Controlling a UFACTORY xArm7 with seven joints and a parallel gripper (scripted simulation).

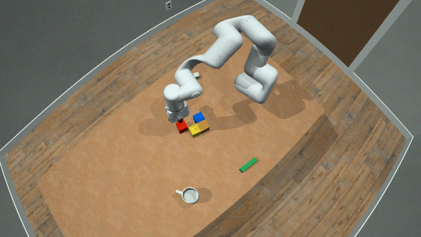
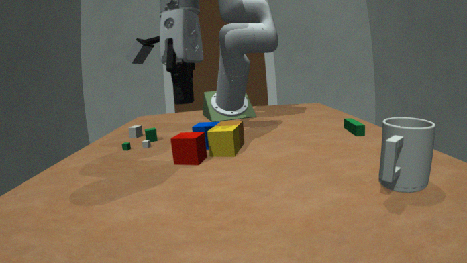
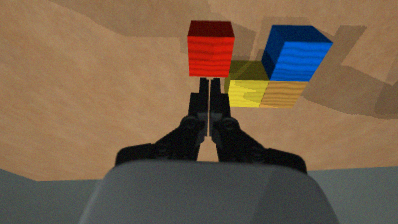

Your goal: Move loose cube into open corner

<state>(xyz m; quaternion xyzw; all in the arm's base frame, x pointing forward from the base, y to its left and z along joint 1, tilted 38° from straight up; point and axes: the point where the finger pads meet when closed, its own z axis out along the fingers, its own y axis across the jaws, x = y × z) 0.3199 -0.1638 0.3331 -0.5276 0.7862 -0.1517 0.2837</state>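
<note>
Now: hand 10 cm above the red cube. Round my hand: yellow cube (3 cm behind, 7 cm to the left, 10 cm below); orange cube (8 cm behind, 9 cm to the left, 10 cm below); blue cube (9 cm behind, 4 cm to the left, 10 cm below).
</note>
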